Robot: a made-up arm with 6 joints. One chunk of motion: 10 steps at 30 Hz.
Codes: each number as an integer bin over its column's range. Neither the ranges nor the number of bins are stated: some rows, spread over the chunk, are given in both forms.
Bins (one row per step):
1: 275 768 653 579 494 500
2: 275 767 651 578 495 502
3: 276 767 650 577 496 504
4: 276 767 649 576 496 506
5: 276 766 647 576 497 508
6: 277 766 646 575 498 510
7: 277 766 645 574 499 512
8: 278 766 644 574 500 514
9: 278 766 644 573 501 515
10: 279 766 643 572 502 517
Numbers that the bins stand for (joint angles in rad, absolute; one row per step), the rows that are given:
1: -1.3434 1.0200 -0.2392 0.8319 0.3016 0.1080
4: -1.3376 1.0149 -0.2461 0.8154 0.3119 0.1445
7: -1.3318 1.0098 -0.2530 0.8044 0.3274 0.1810
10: -1.3202 1.0098 -0.2565 0.7934 0.3429 0.2113
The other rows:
2: -1.3434 1.0149 -0.2426 0.8264 0.3068 0.1202
3: -1.3376 1.0149 -0.2444 0.8209 0.3119 0.1323
5: -1.3376 1.0098 -0.2496 0.8154 0.3171 0.1566
6: -1.3318 1.0098 -0.2513 0.8099 0.3223 0.1688
8: -1.3260 1.0098 -0.2548 0.8044 0.3326 0.1931
9: -1.3260 1.0098 -0.2548 0.7989 0.3377 0.1992

